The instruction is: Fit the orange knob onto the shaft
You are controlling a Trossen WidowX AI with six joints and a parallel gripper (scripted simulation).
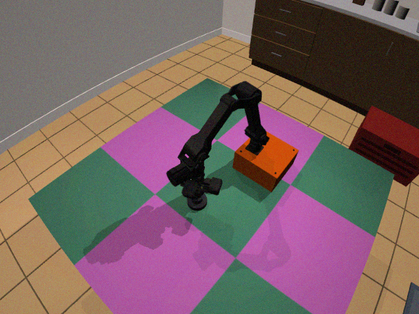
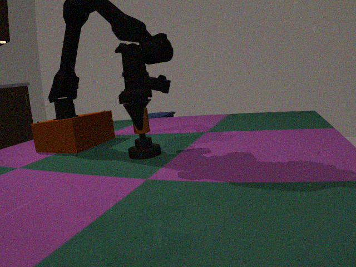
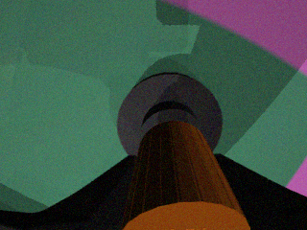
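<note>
The orange knob lies 20 mm above my gripper tip. Round my gripper tip: pedestal 40 mm below.
</note>
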